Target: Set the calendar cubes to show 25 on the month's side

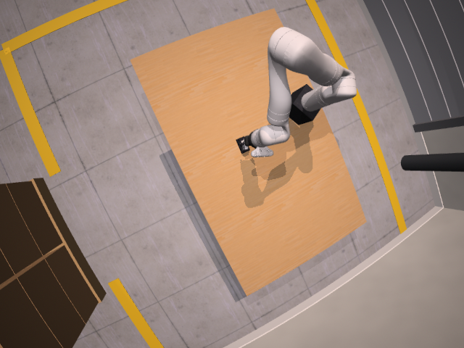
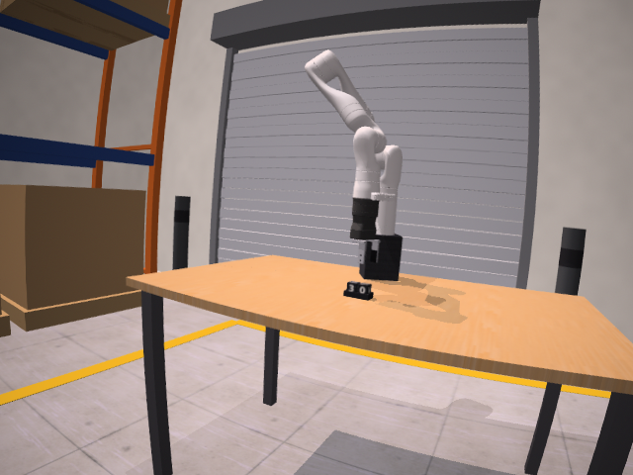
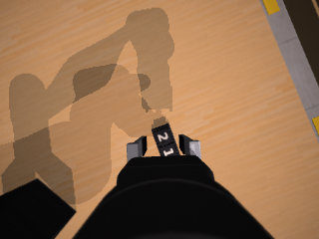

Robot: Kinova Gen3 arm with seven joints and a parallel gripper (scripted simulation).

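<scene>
My gripper is now 4 cm to the left of the black cube and 10 cm above it. The rest, counted from my hand: black tray 2 cm to the right, 11 cm below.
</scene>
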